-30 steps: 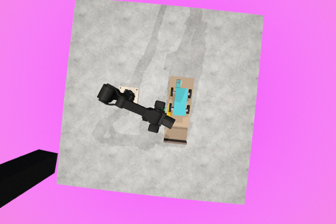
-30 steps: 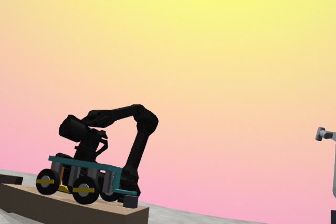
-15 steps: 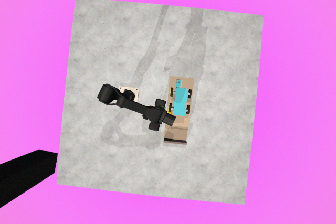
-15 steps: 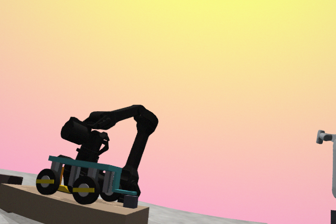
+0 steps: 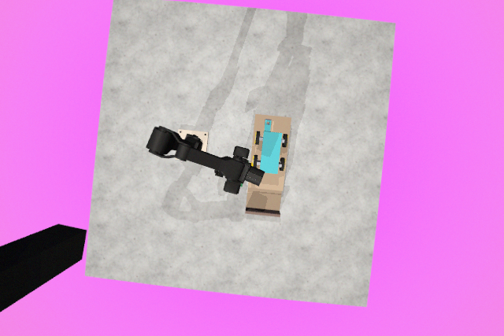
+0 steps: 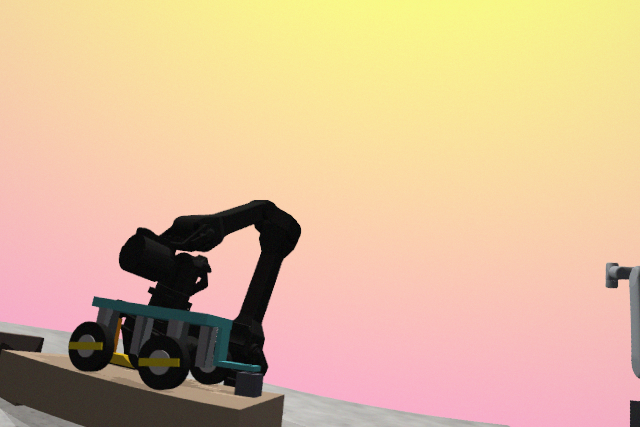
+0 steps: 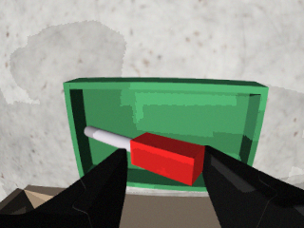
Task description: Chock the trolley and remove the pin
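My gripper tip is 20 mm to the left of the red-headed stop pin and 10 mm above it. The rest, counted from my gripper tip: yellow chock: 70 mm ahead, 50 mm above, 10 mm to the left; then tan ramp: 120 mm ahead, 110 mm to the left, 10 mm above; then green tray: 40 mm below.
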